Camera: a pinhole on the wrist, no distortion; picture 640 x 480 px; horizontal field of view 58.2 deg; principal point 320.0 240.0 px. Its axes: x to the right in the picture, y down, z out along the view. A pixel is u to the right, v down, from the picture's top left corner.
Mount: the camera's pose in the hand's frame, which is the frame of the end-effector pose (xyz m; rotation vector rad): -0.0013 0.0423 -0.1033 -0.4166 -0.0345 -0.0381
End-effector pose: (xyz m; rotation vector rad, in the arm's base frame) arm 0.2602 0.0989 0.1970 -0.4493 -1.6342 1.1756
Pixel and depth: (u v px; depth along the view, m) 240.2 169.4 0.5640
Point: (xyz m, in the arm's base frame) -0.1378 -0.0862 -0.0302
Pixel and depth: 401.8 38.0 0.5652
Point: -0.2216 -0.0543 0.1538
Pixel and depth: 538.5 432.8 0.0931
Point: 0.2461 0.1863 0.1218
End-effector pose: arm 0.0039 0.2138 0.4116 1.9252 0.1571 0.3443
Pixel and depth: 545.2 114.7 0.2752
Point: 0.1456 0.0473 0.4562
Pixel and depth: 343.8 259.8 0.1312
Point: 0.0041 0.1637 0.4988
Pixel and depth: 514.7 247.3 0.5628
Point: 0.2850 -0.2091 0.5505
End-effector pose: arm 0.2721 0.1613 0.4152 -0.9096 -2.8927 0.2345
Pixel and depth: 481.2 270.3 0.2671
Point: 0.2879 0.3144 0.2542
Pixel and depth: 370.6 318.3 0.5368
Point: 0.3745 0.4030 0.0060
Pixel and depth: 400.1 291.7 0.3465
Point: 0.3287 0.3302 0.1808
